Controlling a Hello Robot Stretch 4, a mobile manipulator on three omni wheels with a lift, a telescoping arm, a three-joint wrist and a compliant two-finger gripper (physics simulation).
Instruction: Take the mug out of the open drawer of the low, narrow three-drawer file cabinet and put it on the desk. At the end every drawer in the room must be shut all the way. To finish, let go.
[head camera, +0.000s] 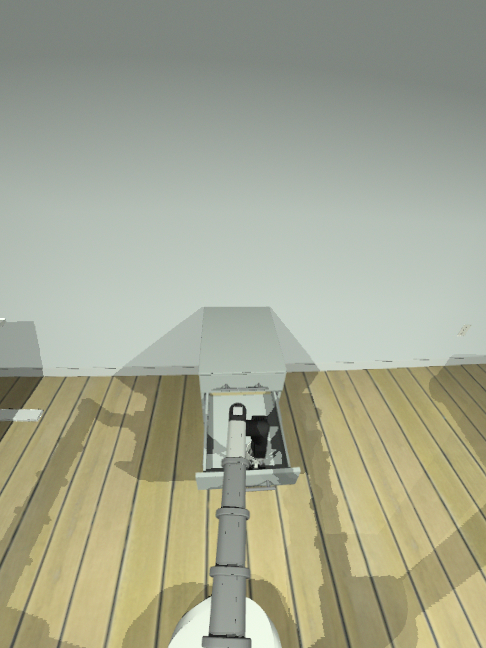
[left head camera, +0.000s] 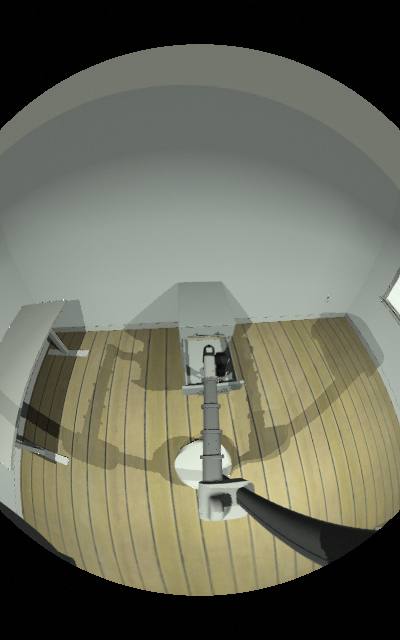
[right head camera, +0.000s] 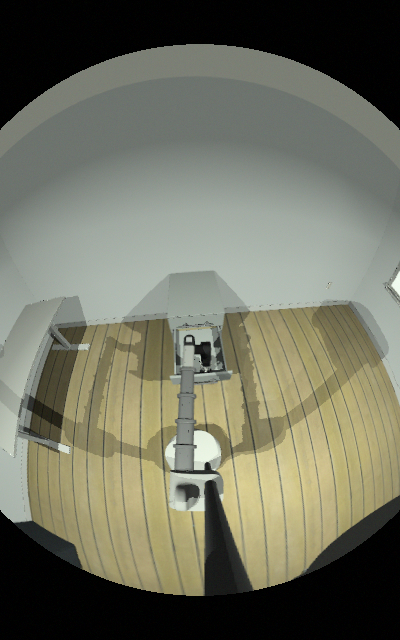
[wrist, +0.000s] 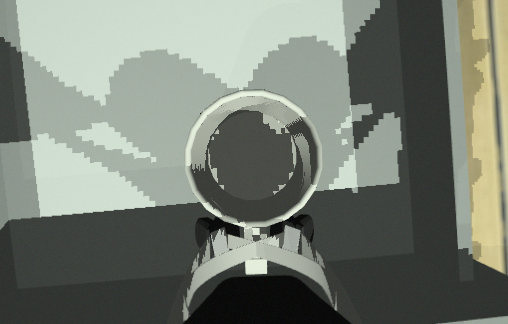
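Observation:
The white mug stands upright in the open drawer, near the drawer's front wall, with its round opening facing the wrist camera. My gripper reaches down into the drawer and is shut on the mug at its near side, where the handle is. The fingers largely hide the handle. The drawer belongs to the low grey file cabinet against the wall. The desk is at the left, its top partly in view.
My arm crosses above the drawer front. The drawer's side walls stand close around the gripper. A desk foot rests on the wooden floor at the left. A window is at the far right.

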